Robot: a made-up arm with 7 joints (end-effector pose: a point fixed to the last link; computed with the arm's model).
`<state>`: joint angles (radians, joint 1 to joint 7).
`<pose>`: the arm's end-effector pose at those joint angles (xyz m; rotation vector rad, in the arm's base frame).
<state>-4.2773 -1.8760 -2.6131 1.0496 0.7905 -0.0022 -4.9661</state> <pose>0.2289 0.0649 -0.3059 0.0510 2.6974 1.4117</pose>
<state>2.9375 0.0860 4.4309 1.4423 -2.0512 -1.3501 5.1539</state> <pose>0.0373 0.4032 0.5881 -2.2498 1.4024 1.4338</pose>
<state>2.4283 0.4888 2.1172 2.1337 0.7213 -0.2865 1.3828</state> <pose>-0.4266 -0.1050 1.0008 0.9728 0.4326 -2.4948</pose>
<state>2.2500 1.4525 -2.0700 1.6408 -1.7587 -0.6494 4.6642</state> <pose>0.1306 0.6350 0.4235 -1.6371 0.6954 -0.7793</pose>
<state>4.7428 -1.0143 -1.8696 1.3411 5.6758 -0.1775 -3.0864</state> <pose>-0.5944 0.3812 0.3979 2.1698 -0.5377 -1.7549</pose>
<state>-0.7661 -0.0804 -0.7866 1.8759 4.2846 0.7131 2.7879</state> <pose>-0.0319 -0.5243 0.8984 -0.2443 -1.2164 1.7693</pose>
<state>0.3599 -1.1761 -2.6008 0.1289 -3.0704 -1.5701 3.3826</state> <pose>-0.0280 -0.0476 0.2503 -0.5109 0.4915 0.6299</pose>
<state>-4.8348 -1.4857 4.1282 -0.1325 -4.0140 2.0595 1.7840</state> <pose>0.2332 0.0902 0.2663 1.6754 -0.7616 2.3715</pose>
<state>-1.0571 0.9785 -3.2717 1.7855 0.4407 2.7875 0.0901</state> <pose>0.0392 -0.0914 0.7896 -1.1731 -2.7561 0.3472</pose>
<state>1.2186 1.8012 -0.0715 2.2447 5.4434 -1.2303 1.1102</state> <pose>0.1266 0.6322 -0.0888 -1.3342 -0.9881 -0.3008</pose>
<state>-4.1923 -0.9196 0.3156 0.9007 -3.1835 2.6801 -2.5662</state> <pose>-0.1347 -0.0619 0.8098 1.0578 0.8338 -0.0505</pose>
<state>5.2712 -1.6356 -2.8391 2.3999 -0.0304 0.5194 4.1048</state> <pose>-0.5131 0.6260 -0.1049 1.5281 -2.4004 -0.3644</pose>
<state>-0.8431 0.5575 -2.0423 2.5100 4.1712 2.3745 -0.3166</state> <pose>0.1162 -0.2153 1.0033 -1.5885 -1.4119 -1.5971</pose>
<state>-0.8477 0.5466 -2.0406 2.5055 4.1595 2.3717 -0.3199</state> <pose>0.1095 -0.2115 1.0064 -1.5975 -1.4115 -1.6142</pose>
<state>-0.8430 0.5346 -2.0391 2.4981 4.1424 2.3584 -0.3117</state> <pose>0.1034 -0.2074 1.0112 -1.5990 -1.3935 -1.6330</pose>
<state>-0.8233 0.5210 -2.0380 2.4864 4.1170 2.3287 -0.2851</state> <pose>0.0982 -0.2031 1.0188 -1.5870 -1.3477 -1.6530</pose>
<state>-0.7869 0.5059 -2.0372 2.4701 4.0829 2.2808 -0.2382</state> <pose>0.0935 -0.1993 1.0290 -1.5570 -1.2723 -1.6711</pose>
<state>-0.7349 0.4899 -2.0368 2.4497 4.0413 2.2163 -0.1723</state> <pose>0.0892 -0.1970 1.0411 -1.5067 -1.1711 -1.6814</pose>
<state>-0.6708 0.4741 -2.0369 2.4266 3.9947 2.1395 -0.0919</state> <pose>0.0854 -0.1971 1.0539 -1.4378 -1.0533 -1.6772</pose>
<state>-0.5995 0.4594 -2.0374 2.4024 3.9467 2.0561 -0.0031</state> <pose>0.0822 -0.2002 1.0659 -1.3548 -0.9305 -1.6543</pose>
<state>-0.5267 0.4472 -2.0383 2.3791 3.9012 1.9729 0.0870</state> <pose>0.0806 -0.2060 1.0761 -1.2659 -0.8140 -1.6128</pose>
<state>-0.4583 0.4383 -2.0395 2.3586 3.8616 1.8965 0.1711</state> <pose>0.0813 -0.2134 1.0836 -1.1809 -0.7129 -1.5583</pose>
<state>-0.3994 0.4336 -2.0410 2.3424 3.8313 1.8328 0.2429</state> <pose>0.0845 -0.2209 1.0885 -1.1085 -0.6330 -1.4994</pose>
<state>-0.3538 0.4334 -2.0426 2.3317 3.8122 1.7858 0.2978</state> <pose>0.0903 -0.2269 1.0911 -1.0550 -0.5767 -1.4447</pose>
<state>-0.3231 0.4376 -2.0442 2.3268 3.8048 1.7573 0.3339</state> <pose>0.0980 -0.2306 1.0919 -1.0229 -0.5435 -1.4002</pose>
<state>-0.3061 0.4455 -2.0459 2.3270 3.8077 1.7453 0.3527</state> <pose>0.1071 -0.2320 1.0914 -1.0102 -0.5295 -1.3679</pose>
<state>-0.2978 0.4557 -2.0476 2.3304 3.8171 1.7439 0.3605</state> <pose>0.1168 -0.2319 1.0901 -1.0094 -0.5275 -1.3440</pose>
